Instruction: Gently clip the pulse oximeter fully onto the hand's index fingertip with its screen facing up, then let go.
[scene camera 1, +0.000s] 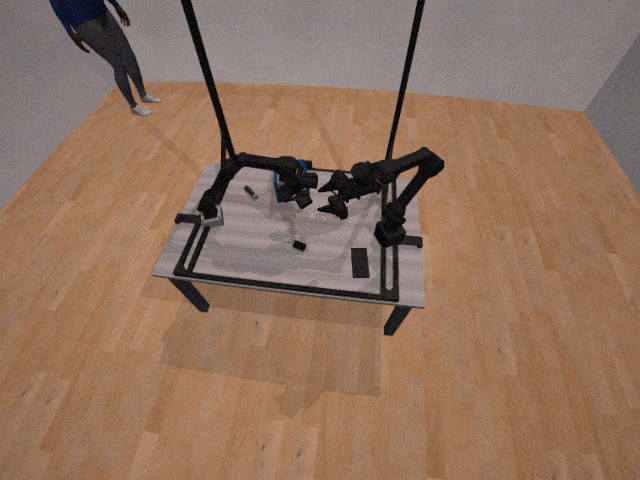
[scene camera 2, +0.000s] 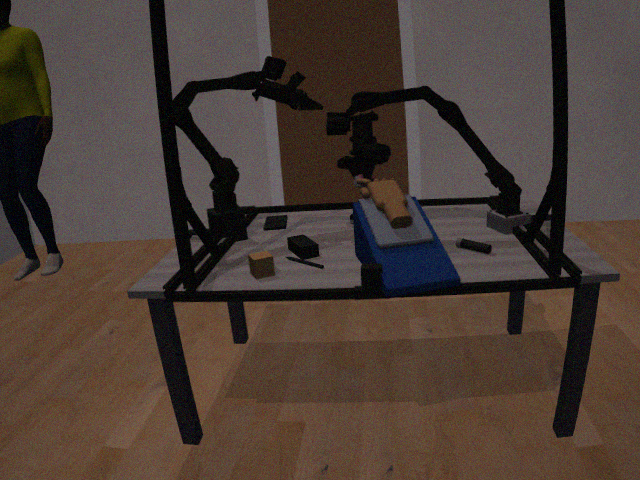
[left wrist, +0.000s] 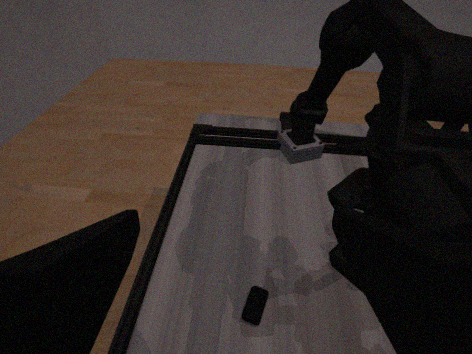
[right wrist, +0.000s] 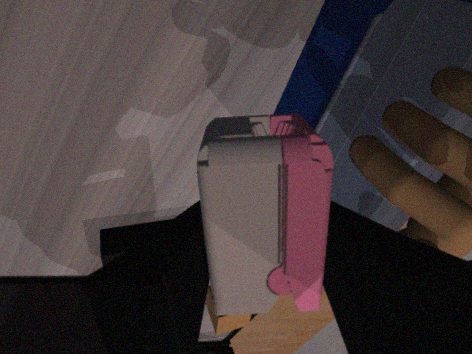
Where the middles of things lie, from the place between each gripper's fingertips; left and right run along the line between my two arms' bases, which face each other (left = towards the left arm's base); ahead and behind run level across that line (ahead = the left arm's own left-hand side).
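Right hand: 10 mm short of the pulse oximeter (right wrist: 265, 182), 10 mm below it. From my right hand: grey pad on blue block (scene camera 2: 413, 259), 90 mm to the right, 220 mm behind, 120 mm below; tan cube (right wrist: 223, 323), 140 mm below, 250 mm to the left, 230 mm behind; black pad (left wrist: 253, 310), 30 mm to the left, 190 mm ahead, 140 mm below.
Left hand: 20 cm above the pulse oximeter, 21 cm past it, 13 cm to the left of it. From my left hand: grey pad on blue block, 33 cm below, 45 cm behind, 22 cm to the right; tan cube, 13 cm to the left, 45 cm behind, 35 cm below; black pad, 10 cm to the right, 3 cm behind, 36 cm below.
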